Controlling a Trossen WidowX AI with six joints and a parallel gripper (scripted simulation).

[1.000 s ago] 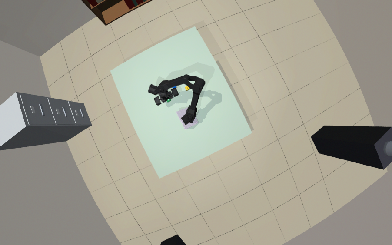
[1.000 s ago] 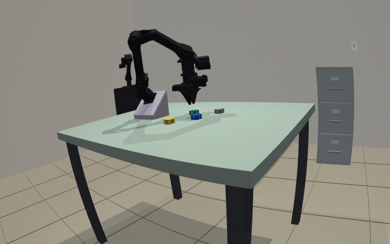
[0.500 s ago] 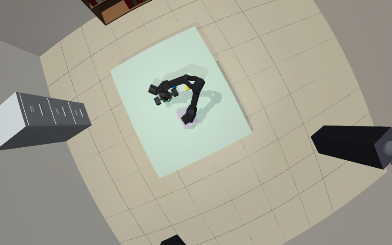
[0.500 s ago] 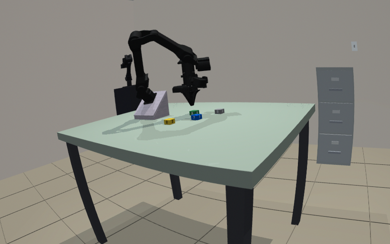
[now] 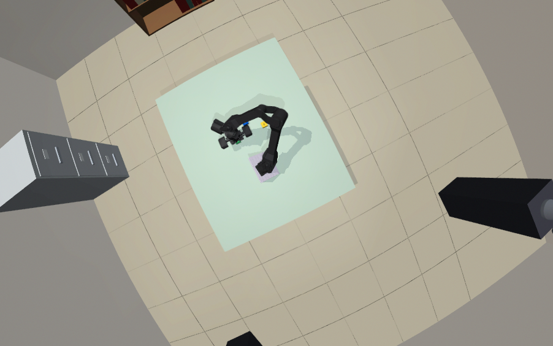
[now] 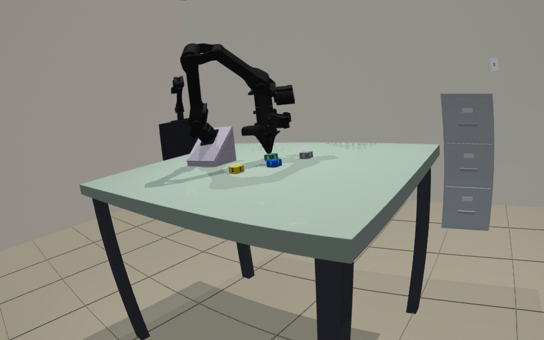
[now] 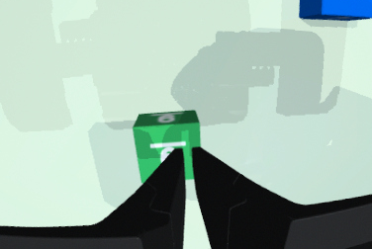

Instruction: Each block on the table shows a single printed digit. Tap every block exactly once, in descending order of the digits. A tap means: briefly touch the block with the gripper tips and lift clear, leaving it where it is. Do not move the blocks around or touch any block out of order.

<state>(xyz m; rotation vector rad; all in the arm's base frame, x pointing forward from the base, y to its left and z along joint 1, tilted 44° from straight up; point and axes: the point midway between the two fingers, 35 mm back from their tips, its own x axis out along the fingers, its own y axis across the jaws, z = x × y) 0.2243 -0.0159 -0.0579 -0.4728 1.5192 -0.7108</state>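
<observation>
The green block is 10 mm to the left of my gripper tip and 10 mm below it. Round my gripper tip: grey block marked 0 (110 mm ahead, 40 mm to the left, 10 mm below); then blue block marked 7 (90 mm to the right, 70 mm ahead, 10 mm below); then yellow block marked 2 (180 mm to the right, 10 mm below, 10 mm behind).
</observation>
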